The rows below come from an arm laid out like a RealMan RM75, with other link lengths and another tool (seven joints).
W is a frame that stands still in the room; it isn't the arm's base.
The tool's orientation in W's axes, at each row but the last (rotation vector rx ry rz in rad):
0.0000 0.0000 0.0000
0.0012 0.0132 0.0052
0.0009 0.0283 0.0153
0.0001 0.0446 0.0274
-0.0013 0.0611 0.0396
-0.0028 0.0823 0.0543
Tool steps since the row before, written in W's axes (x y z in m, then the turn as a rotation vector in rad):
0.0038 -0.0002 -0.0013 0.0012 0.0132 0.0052
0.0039 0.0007 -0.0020 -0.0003 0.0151 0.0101
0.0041 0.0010 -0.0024 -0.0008 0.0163 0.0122
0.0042 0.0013 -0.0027 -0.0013 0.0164 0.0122
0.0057 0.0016 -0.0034 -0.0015 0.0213 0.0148
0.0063 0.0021 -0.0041 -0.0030 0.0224 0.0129
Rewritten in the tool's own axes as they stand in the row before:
0.0038 -0.0002 -0.0013 0.0012 0.0132 0.0052
0.0039 0.0007 -0.0019 -0.0004 0.0151 0.0101
0.0042 0.0009 -0.0023 -0.0009 0.0163 0.0122
0.0044 0.0012 -0.0025 -0.0014 0.0164 0.0121
0.0060 0.0014 -0.0030 -0.0016 0.0213 0.0147
0.0067 0.0018 -0.0036 -0.0028 0.0225 0.0127

